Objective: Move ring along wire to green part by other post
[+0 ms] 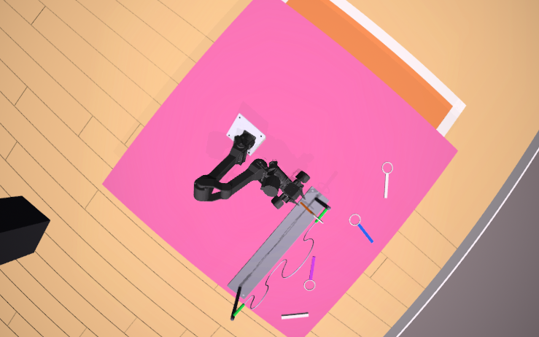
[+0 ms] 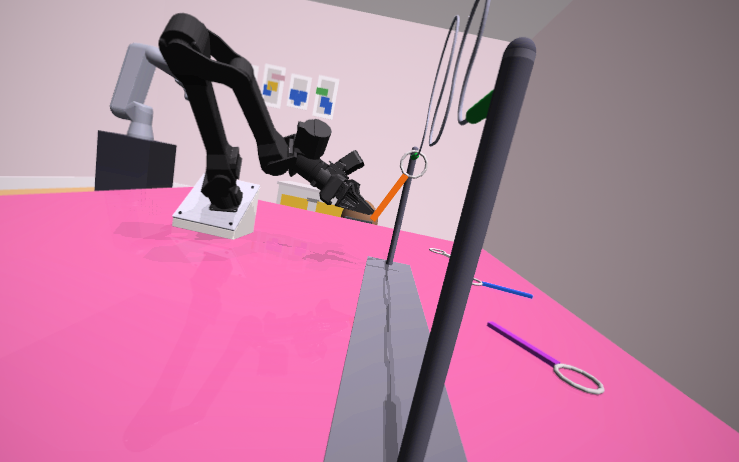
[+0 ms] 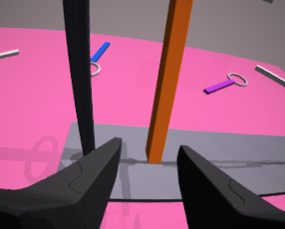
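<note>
The orange-handled ring lies 8 cm above my gripper tip, 5 cm ahead of it and 1 cm to the right of it. From my gripper tip the other things lie so: purple-handled ring 28 cm to the right, 27 cm ahead, 13 cm below; white bar 50 cm to the right, 33 cm ahead, 12 cm below.
</note>
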